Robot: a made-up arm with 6 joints.
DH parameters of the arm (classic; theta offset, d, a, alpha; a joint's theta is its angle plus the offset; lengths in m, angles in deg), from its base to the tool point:
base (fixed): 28.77 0 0.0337 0
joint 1: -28.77 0.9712 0.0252 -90
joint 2: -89.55 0 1.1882 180
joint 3: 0.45 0.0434 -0.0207 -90
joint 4: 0 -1.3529 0.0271 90
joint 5: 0 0.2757 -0.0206 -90
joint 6: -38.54 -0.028 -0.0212 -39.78
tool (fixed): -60.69 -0.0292 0 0
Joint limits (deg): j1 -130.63..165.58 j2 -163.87..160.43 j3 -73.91..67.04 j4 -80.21..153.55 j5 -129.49..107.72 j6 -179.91..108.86
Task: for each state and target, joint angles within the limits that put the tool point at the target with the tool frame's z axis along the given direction. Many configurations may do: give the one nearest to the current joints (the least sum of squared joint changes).
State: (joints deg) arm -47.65 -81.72 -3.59 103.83 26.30 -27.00
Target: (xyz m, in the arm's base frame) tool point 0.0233 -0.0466 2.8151 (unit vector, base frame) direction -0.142 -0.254 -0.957
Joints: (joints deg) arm -5.77 -52.86 -12.79 80.69 42.69 19.78
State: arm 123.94 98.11 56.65 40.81 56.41 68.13
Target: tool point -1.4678 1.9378 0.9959 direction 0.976 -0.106 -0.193
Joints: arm 129.27 63.22 31.33 81.84 25.34 86.28
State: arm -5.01 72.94 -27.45 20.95 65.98 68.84
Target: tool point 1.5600 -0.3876 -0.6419 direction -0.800 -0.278 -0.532
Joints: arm -7.94 102.70 18.30 48.38 83.95 96.08
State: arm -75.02 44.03 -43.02 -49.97 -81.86 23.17
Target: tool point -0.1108 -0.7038 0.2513 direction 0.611 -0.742 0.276
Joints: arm -75.81 60.77 -40.27 -18.12 -57.80 41.49
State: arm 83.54 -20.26 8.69 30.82 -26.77 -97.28
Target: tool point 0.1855 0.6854 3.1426 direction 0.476 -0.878 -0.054
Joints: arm 100.01 -17.22 26.89 22.57 -7.18 -107.39
